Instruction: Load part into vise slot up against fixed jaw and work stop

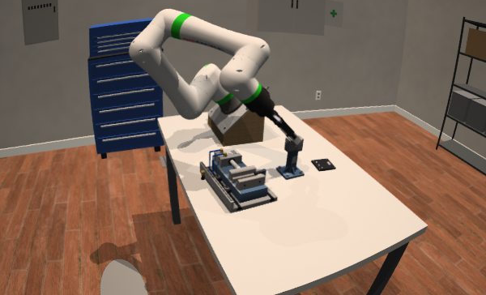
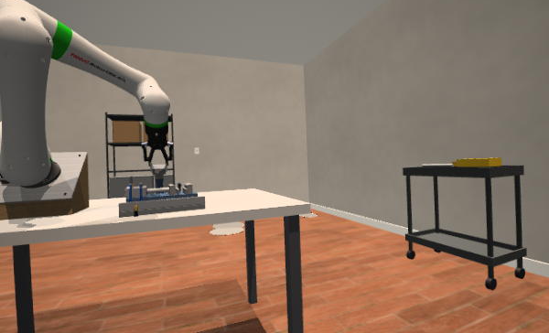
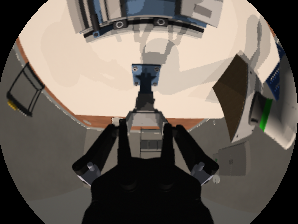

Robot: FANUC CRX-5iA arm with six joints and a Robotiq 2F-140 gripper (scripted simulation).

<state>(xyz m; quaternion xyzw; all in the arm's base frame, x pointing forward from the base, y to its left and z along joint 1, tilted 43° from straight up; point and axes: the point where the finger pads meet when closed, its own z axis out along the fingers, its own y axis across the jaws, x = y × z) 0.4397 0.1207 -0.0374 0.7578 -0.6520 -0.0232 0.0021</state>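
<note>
My hand is 20 mm to the right of the part and 10 mm above it. Round my hand: dark infeed plate: 200 mm to the left, 170 mm below, 20 mm behind.
</note>
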